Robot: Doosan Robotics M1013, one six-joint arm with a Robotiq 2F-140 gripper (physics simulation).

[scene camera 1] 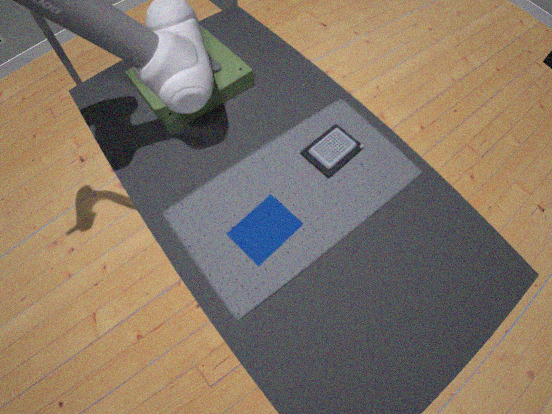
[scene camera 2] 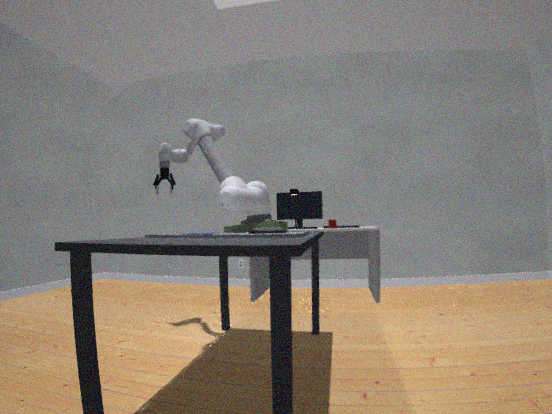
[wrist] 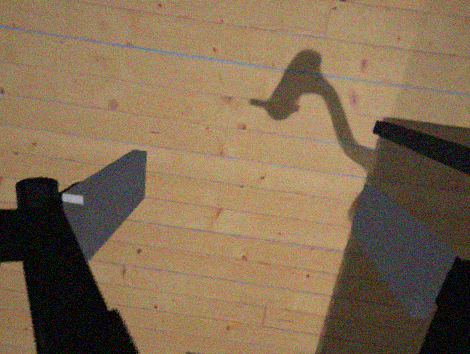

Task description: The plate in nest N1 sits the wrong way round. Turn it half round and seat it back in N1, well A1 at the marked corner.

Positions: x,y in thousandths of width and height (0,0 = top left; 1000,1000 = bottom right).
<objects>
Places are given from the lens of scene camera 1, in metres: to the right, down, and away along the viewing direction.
white plate (scene camera 1: 602,359): 0.17, -0.18, 1.01
blue rectangle (scene camera 1: 490,542): -0.01, 0.05, 0.93
The marked spots on the blue rectangle and the white plate are 0.30 m apart.
</objects>
